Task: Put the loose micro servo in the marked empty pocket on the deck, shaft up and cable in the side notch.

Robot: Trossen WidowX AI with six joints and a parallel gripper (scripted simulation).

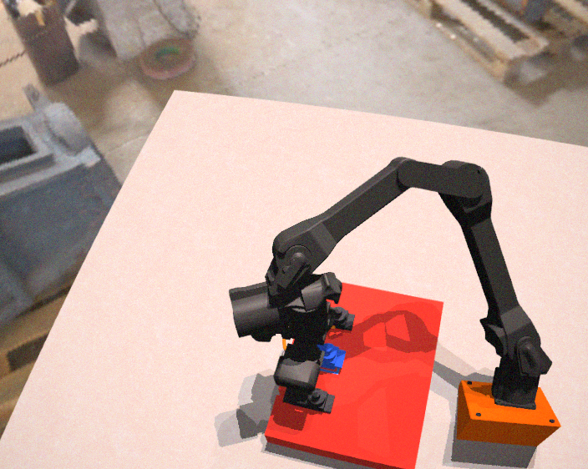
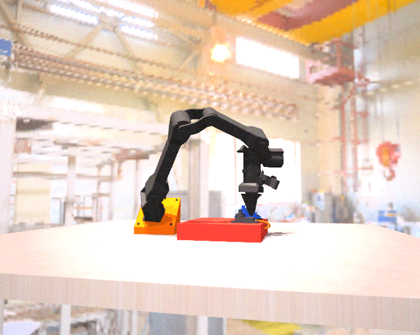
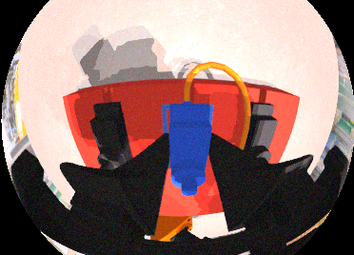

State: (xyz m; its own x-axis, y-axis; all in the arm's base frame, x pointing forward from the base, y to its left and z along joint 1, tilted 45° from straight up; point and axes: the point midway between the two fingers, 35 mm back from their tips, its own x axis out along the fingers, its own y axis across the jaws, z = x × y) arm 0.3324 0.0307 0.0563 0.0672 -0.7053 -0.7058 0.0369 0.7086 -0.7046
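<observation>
The red deck is 12 cm behind my gripper tip and 4 cm below it.
</observation>
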